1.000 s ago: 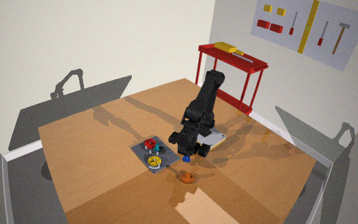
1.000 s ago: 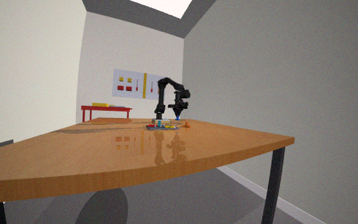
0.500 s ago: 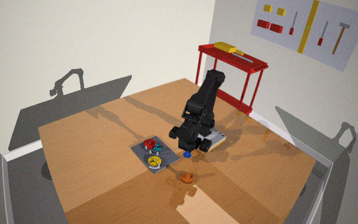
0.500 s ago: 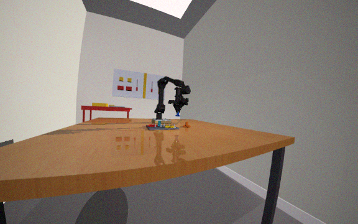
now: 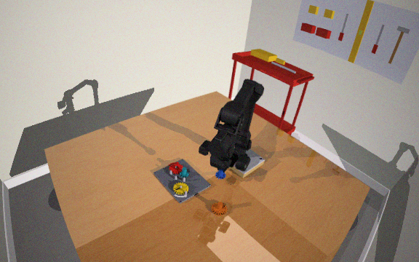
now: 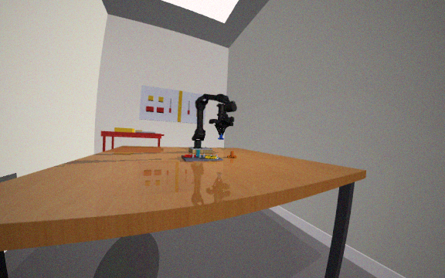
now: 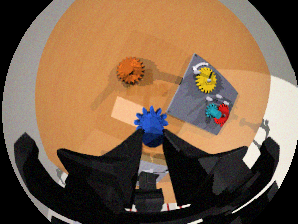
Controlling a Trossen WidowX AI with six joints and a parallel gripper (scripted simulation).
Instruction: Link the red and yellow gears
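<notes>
Right now my gripper tip is 50 mm short of the teal gear, 170 mm to the left of it and 120 mm above it. The rest, counted from my gripper tip: orange gear (50 mm ahead, 70 mm to the left, 130 mm below); then yellow gear (110 mm ahead, 110 mm to the right, 130 mm below); then red gear (60 mm ahead, 220 mm to the right, 130 mm below).
</notes>
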